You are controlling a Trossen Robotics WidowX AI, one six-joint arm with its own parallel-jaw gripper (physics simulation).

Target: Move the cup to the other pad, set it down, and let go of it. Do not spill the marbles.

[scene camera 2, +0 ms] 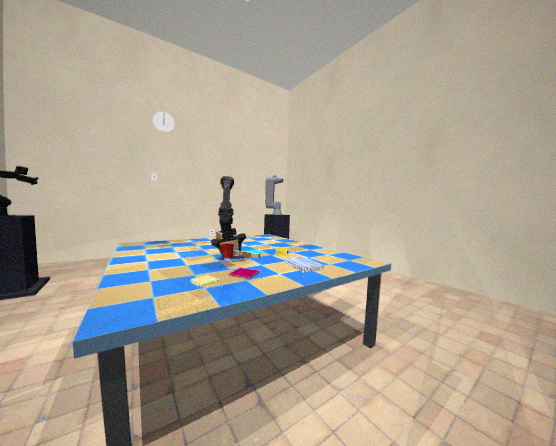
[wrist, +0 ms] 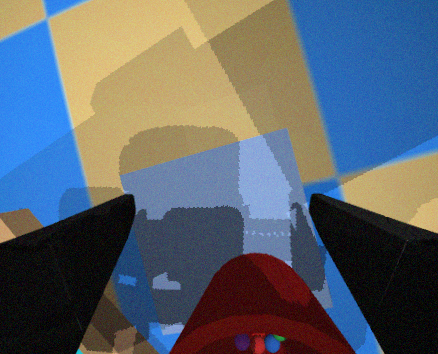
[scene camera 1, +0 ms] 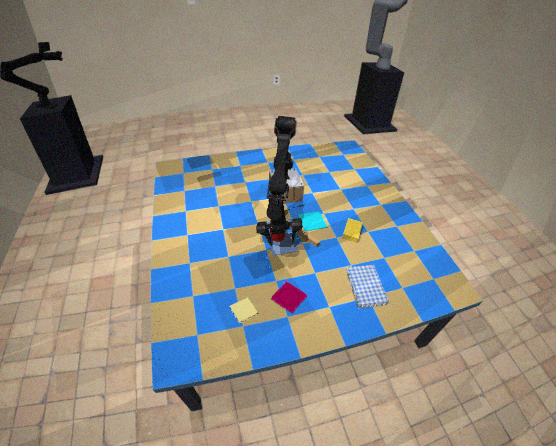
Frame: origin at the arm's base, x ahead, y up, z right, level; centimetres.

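Where they show: gripper, between the fingertips: (scene camera 2: 231, 254) (wrist: 223, 202) (scene camera 1: 281, 243).
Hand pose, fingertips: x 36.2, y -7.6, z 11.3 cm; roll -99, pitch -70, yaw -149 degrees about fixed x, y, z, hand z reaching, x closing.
After its pixels a point has its place.
The red cup (scene camera 1: 277, 235) {z 12.3, x 32.8, y -5.8 cm} (scene camera 2: 227, 251) {z 12.3, x 32.7, y -6.4 cm} (wrist: 250, 295) {z 11.7, x 33.1, y -4.5 cm} stands upright on the pale blue pad (scene camera 1: 285, 248) {z 9.9, x 37.0, y -10.3 cm} (wrist: 265, 170) {z 14.0, x 37.1, y -10.3 cm}. In the wrist view, purple (wrist: 242, 342) {z 9.8, x 28.2, y -8.7 cm}, red (wrist: 258, 345) {z 10.6, x 27.8, y -8.7 cm}, blue (wrist: 272, 343) {z 11.4, x 27.8, y -8.7 cm} and green marbles show inside it. My gripper (scene camera 1: 282, 238) {z 11.3, x 36.2, y -7.6 cm} (scene camera 2: 230, 249) {z 11.3, x 36.2, y -7.6 cm} (wrist: 223, 202) {z 11.3, x 36.2, y -7.6 cm} is open and low over this pad, one finger on each side of the cup, with a gap on both sides in the wrist view. The arm hides part of the cup in scene camera 1. The magenta pad (scene camera 1: 289, 297) {z 16.3, x 60.8, y -9.8 cm} (scene camera 2: 244, 273) {z 17.2, x 62.0, y -9.8 cm} lies nearer the table's front edge, with no cup on it.
A wooden piece (scene camera 1: 313, 240) {z -2.7, x 37.5, y -8.4 cm} and a cyan item (scene camera 1: 315, 221) {z -9.1, x 25.0, y -10.3 cm} lie close beside the gripper. A box (scene camera 1: 296, 193) {z -4.9, x 9.1, y -5.0 cm} stands behind. A yellow block (scene camera 1: 353, 230) {z -22.3, x 37.5, y -7.6 cm} (scene camera 2: 282, 251) {z -20.2, x 40.6, y -8.3 cm} and a checkered item (scene camera 1: 367, 286) {z -13.9, x 66.2, y -8.1 cm} (scene camera 2: 304, 263) {z -12.2, x 68.2, y -8.1 cm} lie right. A pale yellow piece (scene camera 1: 244, 310) {z 33.8, x 61.7, y -9.6 cm} (scene camera 2: 205, 281) {z 34.3, x 63.3, y -9.6 cm} lies left of the magenta pad.
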